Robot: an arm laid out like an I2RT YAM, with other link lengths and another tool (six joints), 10 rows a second.
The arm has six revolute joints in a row. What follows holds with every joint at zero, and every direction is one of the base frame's.
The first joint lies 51 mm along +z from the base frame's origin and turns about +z.
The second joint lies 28 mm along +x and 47.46 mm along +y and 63.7 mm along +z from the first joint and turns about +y.
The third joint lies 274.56 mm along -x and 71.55 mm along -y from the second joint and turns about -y.
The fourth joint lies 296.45 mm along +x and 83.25 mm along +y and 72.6 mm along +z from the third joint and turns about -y.
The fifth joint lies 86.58 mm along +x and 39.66 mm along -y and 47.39 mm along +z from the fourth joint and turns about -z.
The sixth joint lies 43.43 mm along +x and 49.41 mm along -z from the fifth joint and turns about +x.
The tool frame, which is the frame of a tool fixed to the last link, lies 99 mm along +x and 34 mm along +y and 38 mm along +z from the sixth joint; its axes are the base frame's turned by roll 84.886, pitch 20.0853 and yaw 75.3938 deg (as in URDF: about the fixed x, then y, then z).
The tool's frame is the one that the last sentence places.
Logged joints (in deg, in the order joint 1, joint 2, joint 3, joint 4, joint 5, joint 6), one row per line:
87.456, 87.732, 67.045, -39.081, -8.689, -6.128
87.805, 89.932, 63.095, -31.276, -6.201, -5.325
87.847, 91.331, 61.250, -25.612, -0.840, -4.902
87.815, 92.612, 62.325, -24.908, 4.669, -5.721
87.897, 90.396, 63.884, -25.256, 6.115, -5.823
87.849, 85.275, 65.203, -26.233, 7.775, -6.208
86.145, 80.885, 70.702, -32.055, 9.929, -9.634
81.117, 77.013, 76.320, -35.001, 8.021, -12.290
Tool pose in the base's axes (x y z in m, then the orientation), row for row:
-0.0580, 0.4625, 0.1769, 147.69, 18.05, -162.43
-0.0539, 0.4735, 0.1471, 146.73, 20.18, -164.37
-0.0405, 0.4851, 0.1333, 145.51, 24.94, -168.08
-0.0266, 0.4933, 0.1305, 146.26, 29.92, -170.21
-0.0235, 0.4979, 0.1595, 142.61, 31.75, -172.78
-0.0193, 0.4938, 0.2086, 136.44, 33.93, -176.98
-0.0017, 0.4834, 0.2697, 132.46, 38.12, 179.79
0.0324, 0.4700, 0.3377, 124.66, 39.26, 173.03
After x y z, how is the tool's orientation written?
As angles about the fixed x, y, z axes (roll, pitch, yaw), in degrees.
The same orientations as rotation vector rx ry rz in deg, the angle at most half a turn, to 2 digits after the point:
-31.72, 157.02, 49.69
-29.66, 154.62, 50.34
-26.06, 149.49, 50.21
-24.30, 144.79, 47.55
-22.73, 141.78, 50.83
-20.41, 137.25, 56.12
-19.78, 131.62, 57.87
-15.79, 126.59, 62.91

